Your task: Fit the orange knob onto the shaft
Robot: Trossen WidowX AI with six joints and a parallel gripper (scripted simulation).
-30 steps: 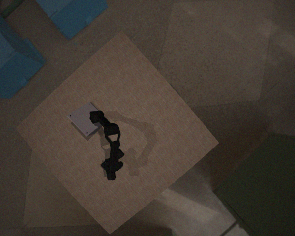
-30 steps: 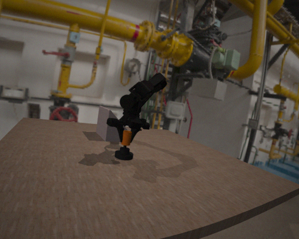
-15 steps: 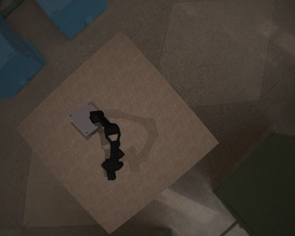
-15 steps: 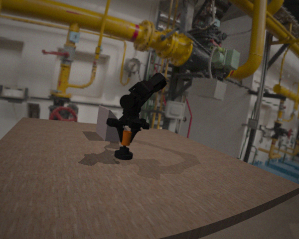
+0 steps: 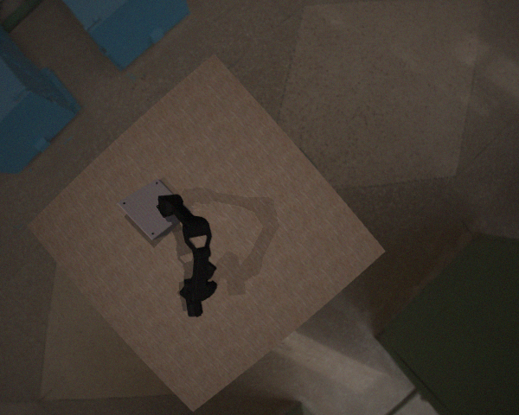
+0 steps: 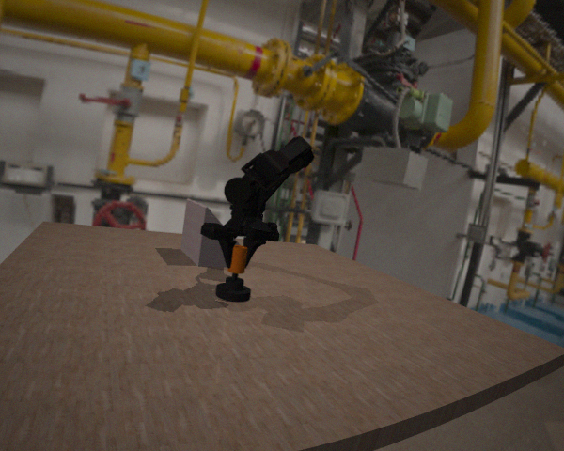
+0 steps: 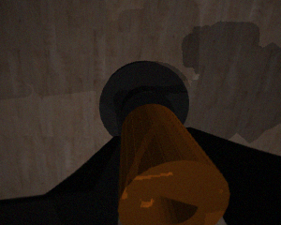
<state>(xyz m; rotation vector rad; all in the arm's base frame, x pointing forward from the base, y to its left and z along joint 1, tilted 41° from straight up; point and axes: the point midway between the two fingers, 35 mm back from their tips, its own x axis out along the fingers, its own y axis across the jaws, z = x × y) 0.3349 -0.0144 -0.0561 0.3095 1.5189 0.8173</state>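
Right now my gripper tip is 2 cm below the orange knob. Also, from my gripper tip: dark round pedestal 4 cm below.
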